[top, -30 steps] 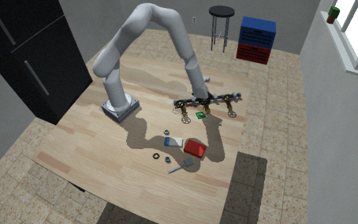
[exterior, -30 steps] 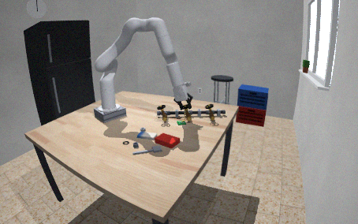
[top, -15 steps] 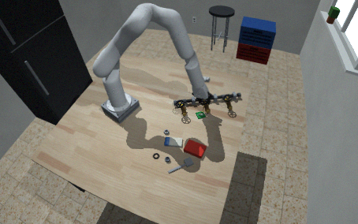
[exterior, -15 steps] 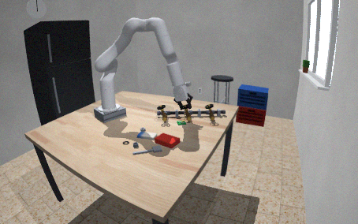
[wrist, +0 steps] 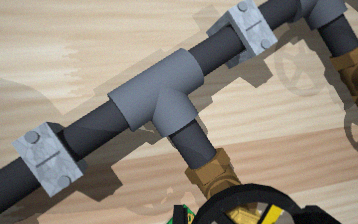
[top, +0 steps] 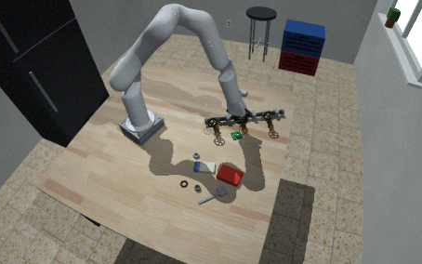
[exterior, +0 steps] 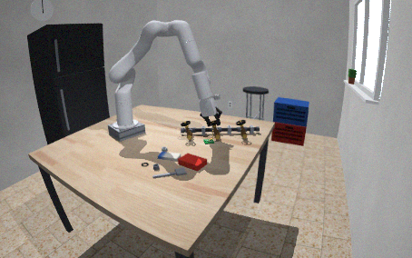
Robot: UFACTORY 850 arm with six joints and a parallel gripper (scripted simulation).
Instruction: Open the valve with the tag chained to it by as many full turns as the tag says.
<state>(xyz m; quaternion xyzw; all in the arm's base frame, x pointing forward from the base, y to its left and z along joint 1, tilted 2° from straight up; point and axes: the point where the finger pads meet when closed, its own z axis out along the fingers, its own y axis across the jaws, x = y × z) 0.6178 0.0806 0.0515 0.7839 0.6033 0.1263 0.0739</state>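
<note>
Now: the green tag 30 mm behind my hand, 50 mm to the right of it and 100 mm below it. The rest, counted from my hand: grey scraper (60 mm behind, 440 mm to the right, 100 mm below); red box (10 mm behind, 330 mm to the right, 90 mm below); white block (150 mm behind, 300 mm to the right, 100 mm below).
</note>
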